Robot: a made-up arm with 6 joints.
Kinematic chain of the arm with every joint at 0, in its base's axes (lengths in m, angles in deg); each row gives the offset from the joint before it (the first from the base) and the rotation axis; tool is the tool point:
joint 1: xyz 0 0 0.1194 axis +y
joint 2: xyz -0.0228 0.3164 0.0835 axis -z
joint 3: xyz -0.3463 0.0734 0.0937 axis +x
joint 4: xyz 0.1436 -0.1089 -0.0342 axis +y
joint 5: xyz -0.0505 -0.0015 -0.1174 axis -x
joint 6: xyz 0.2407 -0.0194 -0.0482 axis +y
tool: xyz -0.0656 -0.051 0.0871
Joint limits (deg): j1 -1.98..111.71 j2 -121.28..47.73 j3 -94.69..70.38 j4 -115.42..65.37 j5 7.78..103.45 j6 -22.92..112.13
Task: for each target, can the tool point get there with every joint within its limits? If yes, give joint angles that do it. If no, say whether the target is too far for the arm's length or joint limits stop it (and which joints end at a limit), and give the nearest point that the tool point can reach.
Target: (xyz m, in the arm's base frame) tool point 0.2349 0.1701 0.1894
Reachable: yes | joints 57.36 -90.63 6.97 -90.14 33.44 -9.08
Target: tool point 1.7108 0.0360 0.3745
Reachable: no: too far | nearest point 0.5695 0.2227 0.2218 | short by 1.167 m
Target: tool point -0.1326 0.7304 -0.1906
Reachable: no: joint limits stop it (at a limit: joint 1, joint 4, joint 5, joint 6) | nearest point -0.1106 0.6387 -0.0546 | short by 0.165 m
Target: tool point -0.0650 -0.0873 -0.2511
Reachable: no: joint limits stop it (at a limit: joint 1, joint 4, joint 5, joint 6) | nearest point 0.0098 0.0466 -0.1413 | short by 0.189 m
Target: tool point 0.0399 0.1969 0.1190
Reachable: yes | joints 101.07 -13.27 -24.54 33.82 54.37 72.57
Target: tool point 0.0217 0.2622 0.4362
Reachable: yes | joints 33.03 23.29 -78.93 37.60 38.12 17.63
